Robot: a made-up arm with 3 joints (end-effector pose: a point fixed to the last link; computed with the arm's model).
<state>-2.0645 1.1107 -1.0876</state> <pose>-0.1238 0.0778 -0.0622 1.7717 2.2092 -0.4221</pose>
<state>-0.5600 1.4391 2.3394</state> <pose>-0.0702 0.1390 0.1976 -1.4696 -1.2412 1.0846</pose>
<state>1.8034 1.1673 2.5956</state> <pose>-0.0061 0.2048 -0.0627 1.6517 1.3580 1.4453</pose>
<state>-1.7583 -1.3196 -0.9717</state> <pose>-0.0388 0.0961 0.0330 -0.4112 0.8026 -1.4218</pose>
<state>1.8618 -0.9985 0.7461</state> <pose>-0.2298 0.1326 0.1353 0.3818 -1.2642 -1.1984</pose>
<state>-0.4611 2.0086 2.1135</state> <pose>-0.0358 0.0100 0.2063 -0.9007 -1.6381 1.2773</pose>
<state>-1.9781 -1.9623 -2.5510</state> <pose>-0.2072 0.0578 -0.1201 0.1969 -0.6585 -1.2602</pose>
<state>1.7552 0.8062 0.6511</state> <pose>-0.2080 0.1209 0.1188 -1.1662 -1.8472 0.0276</pose>
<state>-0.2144 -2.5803 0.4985</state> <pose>0.1472 0.1173 0.2173 -0.4582 0.7230 -2.5119</pose>
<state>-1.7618 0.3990 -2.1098</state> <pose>-0.1454 0.1800 0.0121 1.7515 1.3678 -1.6873</pose>
